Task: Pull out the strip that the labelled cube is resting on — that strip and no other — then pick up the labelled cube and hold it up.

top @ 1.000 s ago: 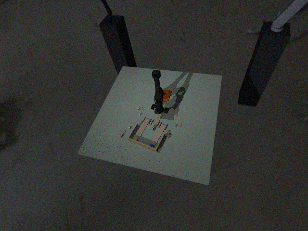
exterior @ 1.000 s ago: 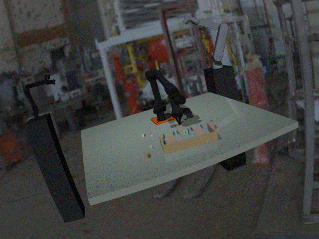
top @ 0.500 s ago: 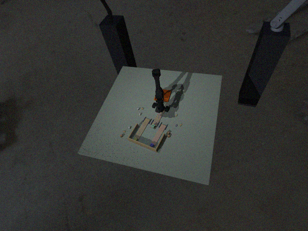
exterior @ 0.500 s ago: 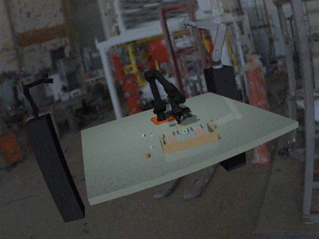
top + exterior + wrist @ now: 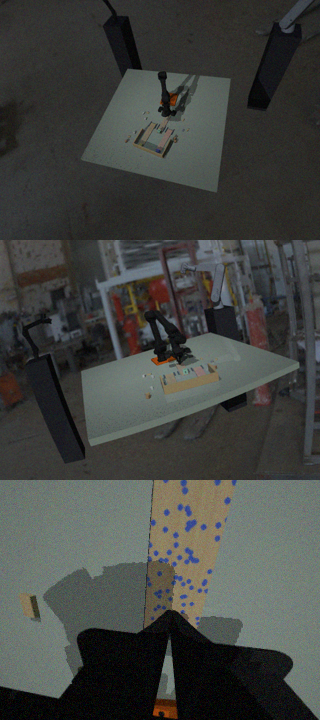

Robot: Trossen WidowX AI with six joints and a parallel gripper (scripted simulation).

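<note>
Right now my gripper tip is 28 cm short of the pink strip and 5 cm to the right of it.
</note>
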